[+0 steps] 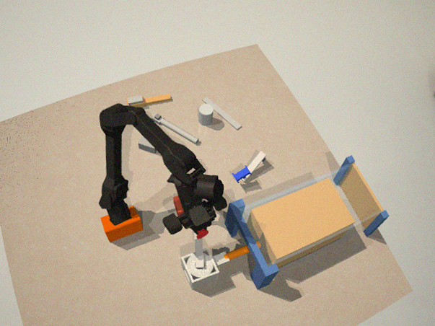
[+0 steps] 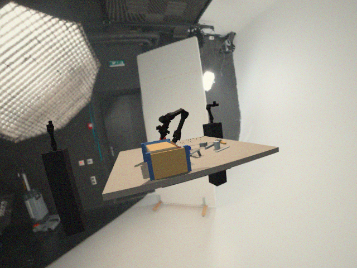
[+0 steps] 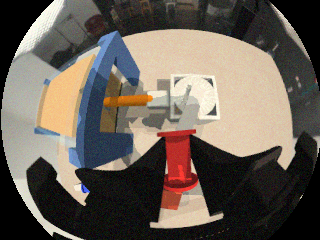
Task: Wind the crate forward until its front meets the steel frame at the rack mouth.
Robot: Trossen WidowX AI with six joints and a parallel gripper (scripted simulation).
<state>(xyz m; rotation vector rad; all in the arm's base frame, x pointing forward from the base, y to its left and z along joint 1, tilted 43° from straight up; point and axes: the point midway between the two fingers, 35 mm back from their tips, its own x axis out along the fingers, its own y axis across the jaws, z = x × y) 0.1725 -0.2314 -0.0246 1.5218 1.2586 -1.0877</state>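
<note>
My gripper tip is 110 mm above the hand winch, 80 mm to the left of it and 60 mm past it. Round my gripper tip: blue steel frame (110 mm ahead, 90 mm to the right, 40 mm below); then red-knobbed winch handle (40 mm below, 20 mm behind, 10 mm to the right); then red knob (20 mm to the left, 10 mm below).
</note>
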